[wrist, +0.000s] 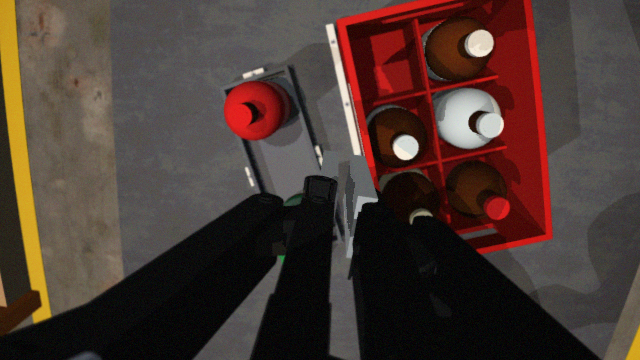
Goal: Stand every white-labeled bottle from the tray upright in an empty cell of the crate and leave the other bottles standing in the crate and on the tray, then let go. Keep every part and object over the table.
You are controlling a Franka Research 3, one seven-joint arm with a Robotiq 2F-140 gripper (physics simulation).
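Note:
The red crate (542,150) has six cells. A brown bottle with a white cap (447,52), a white bottle (462,117), another white-capped brown bottle (392,127), a cream-capped brown bottle (409,192) and a red-capped brown bottle (472,185) stand upright in it. The upper-left cell is empty. Pale label edges show on the white-capped brown bottles. On the grey tray (282,162), a red bottle (260,110) stands at the far end; a green bottle (294,200) is mostly hidden by the fingers. My gripper (340,176) is shut and empty, above the gap between tray and crate.
A white-and-grey rail (344,90) runs along the crate's left side. The grey table surface (170,125) surrounds tray and crate. A yellow strip (20,150) runs down the left edge of the view, with a brown piece (20,310) at lower left.

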